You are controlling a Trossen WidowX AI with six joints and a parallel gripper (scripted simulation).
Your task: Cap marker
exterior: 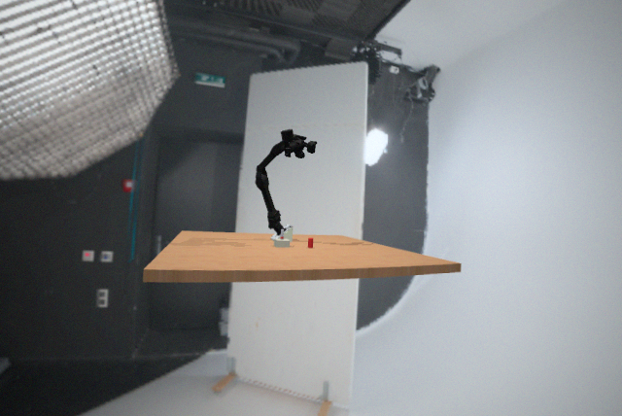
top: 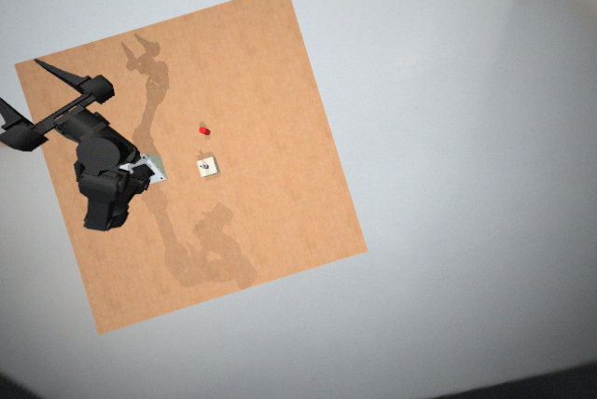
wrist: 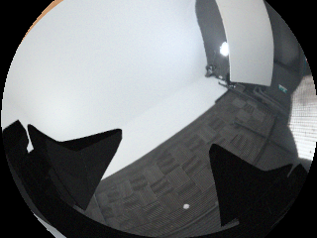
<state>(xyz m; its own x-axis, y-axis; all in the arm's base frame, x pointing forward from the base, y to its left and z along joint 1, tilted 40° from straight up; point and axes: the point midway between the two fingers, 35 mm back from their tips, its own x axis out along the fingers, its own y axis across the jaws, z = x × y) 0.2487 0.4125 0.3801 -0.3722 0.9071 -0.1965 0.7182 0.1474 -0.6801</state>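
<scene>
The red cap is 7 cm ahead of my gripper tip and 61 cm below it. From my gripper tip the other things lie so: holder block 4 cm ahead, 16 cm to the right, 61 cm below.
</scene>
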